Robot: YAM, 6 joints.
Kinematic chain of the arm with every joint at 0, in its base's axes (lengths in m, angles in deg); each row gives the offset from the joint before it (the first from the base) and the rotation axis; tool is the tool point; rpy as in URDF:
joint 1: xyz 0 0 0.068 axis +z
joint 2: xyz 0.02 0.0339 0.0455 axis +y
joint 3: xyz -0.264 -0.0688 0 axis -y
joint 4: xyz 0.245 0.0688 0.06 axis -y
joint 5: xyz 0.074 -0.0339 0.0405 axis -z
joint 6: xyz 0.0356 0 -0.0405 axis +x
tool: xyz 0 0 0 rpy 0 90 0
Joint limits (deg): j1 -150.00..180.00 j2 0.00..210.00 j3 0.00..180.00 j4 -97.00..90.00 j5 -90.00..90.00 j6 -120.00..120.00
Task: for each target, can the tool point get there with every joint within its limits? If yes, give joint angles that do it. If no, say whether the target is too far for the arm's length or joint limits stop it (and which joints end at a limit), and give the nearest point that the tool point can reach.
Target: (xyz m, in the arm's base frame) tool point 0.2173 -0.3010 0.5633
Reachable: yes | joints 120.64 39.16 148.43 14.29 70.34 -80.31
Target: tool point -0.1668 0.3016 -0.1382
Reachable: yes | joints 119.21 157.52 65.96 16.04 2.59 31.80
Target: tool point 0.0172 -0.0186 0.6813
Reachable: yes | joints 36.90 73.92 154.94 -41.75 45.04 94.19
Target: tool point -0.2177 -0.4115 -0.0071
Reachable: yes | joints -120.68 153.34 106.50 -44.48 -39.75 75.55
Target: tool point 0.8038 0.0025 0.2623
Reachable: no: too far | nearest point 0.6349 0.0020 0.2302 | short by 0.172 m
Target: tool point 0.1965 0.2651 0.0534
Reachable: yes | joints 50.59 115.28 45.03 13.31 -27.61 -92.96
